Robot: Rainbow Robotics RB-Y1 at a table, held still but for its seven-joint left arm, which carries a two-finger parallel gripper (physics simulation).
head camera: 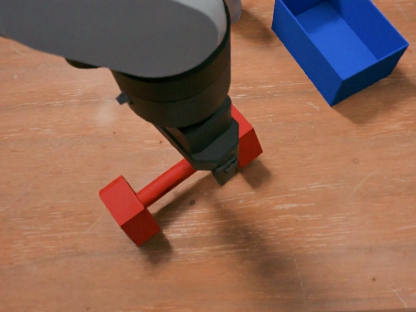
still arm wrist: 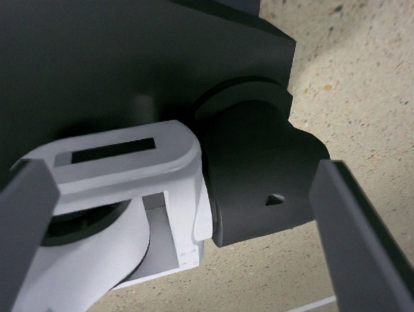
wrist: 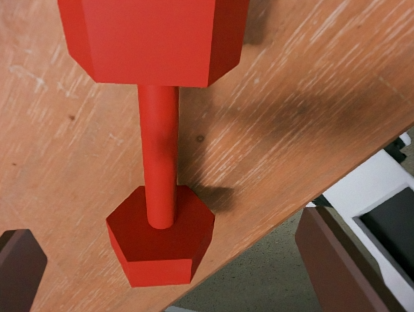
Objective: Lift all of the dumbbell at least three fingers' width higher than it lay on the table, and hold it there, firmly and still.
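A red dumbbell with hexagonal ends lies on the wooden table. In the head view its bar runs from lower left to upper right, and part of the bar and the far end are hidden by my arm. My gripper is open and empty. In the head view it overlaps the dumbbell near its upper right end. In the wrist view the fingers stand wide apart at either side, with the farther-off dumbbell end showing between them. I cannot tell the exact height of the fingertips over the bar.
A blue open box stands at the upper right in the head view. A grey object shows partly behind my arm. The table edge crosses the wrist view at the lower right, with floor and white robot parts beyond.
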